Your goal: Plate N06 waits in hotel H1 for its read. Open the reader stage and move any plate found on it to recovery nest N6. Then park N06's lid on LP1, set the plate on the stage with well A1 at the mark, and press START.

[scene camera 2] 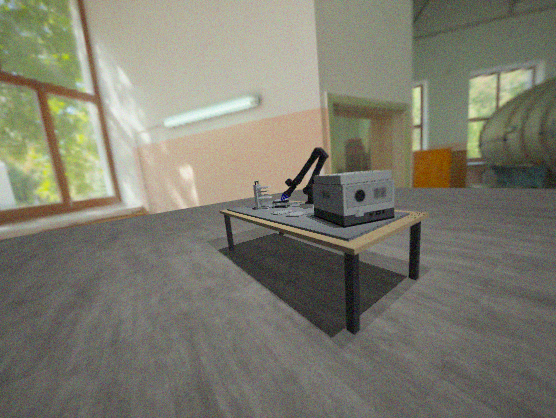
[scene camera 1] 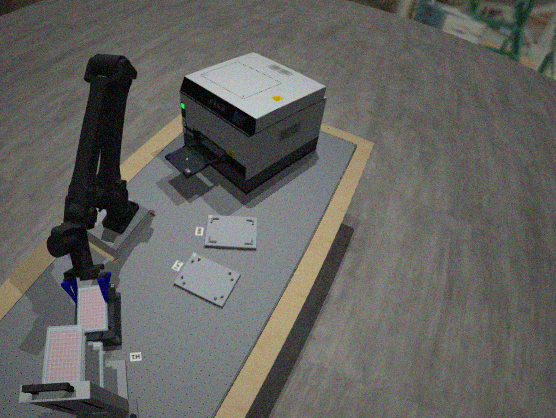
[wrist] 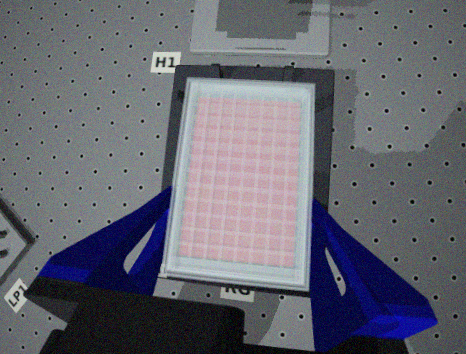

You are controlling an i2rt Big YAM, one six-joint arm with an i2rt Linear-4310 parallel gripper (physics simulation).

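Pixels of known places: gripper, fingertip midpoint: [scene camera 2: 282, 199] [scene camera 1: 92, 303] [wrist: 240, 198]; arm's base, link origin: [scene camera 2: 312, 202] [scene camera 1: 121, 216].
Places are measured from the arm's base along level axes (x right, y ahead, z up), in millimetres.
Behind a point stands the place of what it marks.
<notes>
My gripper [scene camera 1: 90, 291] [scene camera 2: 284, 198] @(x 315, y 108, z 37 mm) [wrist: 240, 198] @(x 315, y 108, z 37 mm) is shut on a pink-welled plate [scene camera 1: 93, 312] @(x 337, y 130, z 44 mm) [wrist: 240, 175] @(x 327, y 116, z 46 mm), its blue fingers on the plate's long sides. A clear rim, like a lid, shows around the wells. The plate is flat over a dark nest [scene camera 1: 115, 320] @(x 315, y 160, z -33 mm) [wrist: 322, 150] @(x 375, y 81, z 22 mm) by the RG label; any gap is hard to judge. I cannot read the plate's name. Another pink-welled plate [scene camera 1: 64, 354] @(x 475, y 209, z 194 mm) is on hotel H1 [scene camera 1: 107, 400] @(x 518, y 308, z 117 mm) [scene camera 2: 257, 196] @(x 504, y 285, z 96 mm). The reader [scene camera 1: 280, 135] @(x -406, y 419, z 151 mm) [scene camera 2: 355, 197] @(x -663, y 456, z 134 mm) has its bare stage [scene camera 1: 192, 161] @(x -263, y 152, z 65 mm) out. Nest N6 [scene camera 1: 231, 232] @(x -94, y 365, z -27 mm) and LP1 [scene camera 1: 207, 280] @(x 92, y 360, z -28 mm) are bare.
A green light [scene camera 1: 183, 106] @(x -441, y 27, z 159 mm) shows on the reader's front. The arm's base plate [scene camera 1: 142, 217] @(x -27, y 72, z -4 mm) is at the table's edge, left of N6 in scene camera 1. The hotel's grey base [wrist: 200, 30] @(x 430, y 246, z -30 mm) lies just beyond the dark nest in the wrist view. A wooden edge [scene camera 1: 295, 272] @(x -36, y 594, z -51 mm) [scene camera 2: 357, 244] @(x -792, y 719, z -51 mm) borders the table.
</notes>
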